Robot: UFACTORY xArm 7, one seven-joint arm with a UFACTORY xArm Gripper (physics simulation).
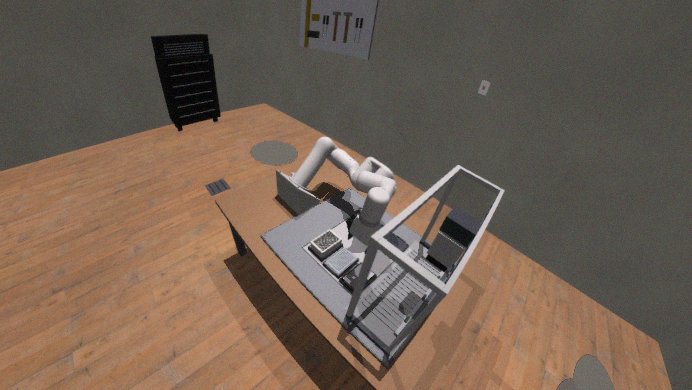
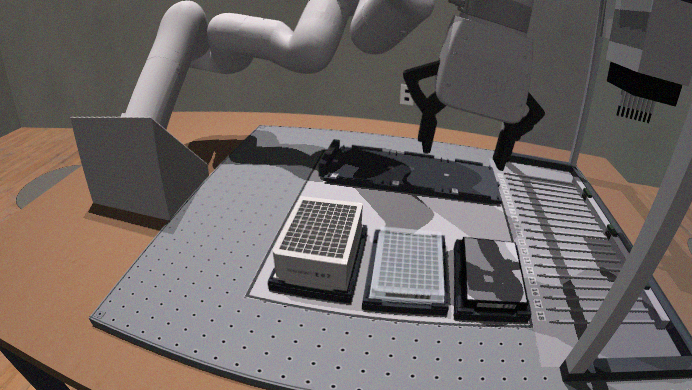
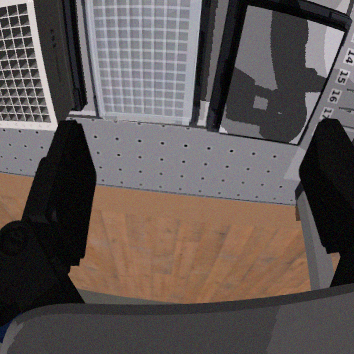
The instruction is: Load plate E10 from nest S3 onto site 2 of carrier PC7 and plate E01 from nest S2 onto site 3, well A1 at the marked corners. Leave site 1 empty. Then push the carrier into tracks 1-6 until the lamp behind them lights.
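Seen in the pictures: gripper, fingertip midpoint: (image 1: 358,244) (image 2: 463,157) (image 3: 202,144); arm's base, origin of the base link: (image 1: 298,184) (image 2: 139,140).
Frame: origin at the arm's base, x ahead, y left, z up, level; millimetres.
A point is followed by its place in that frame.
My gripper (image 2: 463,159) {x 535, y -93, z 59 mm} (image 3: 202,144) {x 535, y -93, z 59 mm} is open and empty, fingers pointing down above the right part of the dark carrier (image 2: 425,172) {x 507, y 141, z -81 mm}; its height over it is hard to judge. No plates sit on the carrier, which lies left of the numbered tracks (image 2: 565,240) {x 757, y -20, z -88 mm}. A translucent plate (image 1: 341,261) {x 493, y -127, z -76 mm} (image 2: 410,265) {x 491, y -138, z -66 mm} (image 3: 142,60) {x 491, y -126, z -66 mm} sits in the middle nest. A low flat-topped plate (image 2: 492,272) {x 597, y -139, z -66 mm} (image 3: 285,75) {x 604, y -121, z -66 mm} with a dark side sits in the right nest (image 2: 459,280) {x 558, y -144, z -78 mm}, crossed by shadows. Their labels are too small to read. No lit lamp can be made out.
A tall white block marked E07 (image 1: 326,242) {x 389, y -127, z -39 mm} (image 2: 317,245) {x 384, y -156, z -39 mm} (image 3: 20,75) {x 394, y -129, z -42 mm} stands in the left nest. A frame with a grey post (image 1: 361,285) {x 699, y -287, z 177 mm} (image 2: 645,245) {x 680, y -284, z 92 mm} stands around the tracks. A multi-tip head (image 2: 645,82) {x 801, y -38, z 192 mm} hangs at the upper right. Small dark-green parts (image 2: 611,230) {x 861, y 0, z -71 mm} sit on the rail behind the tracks.
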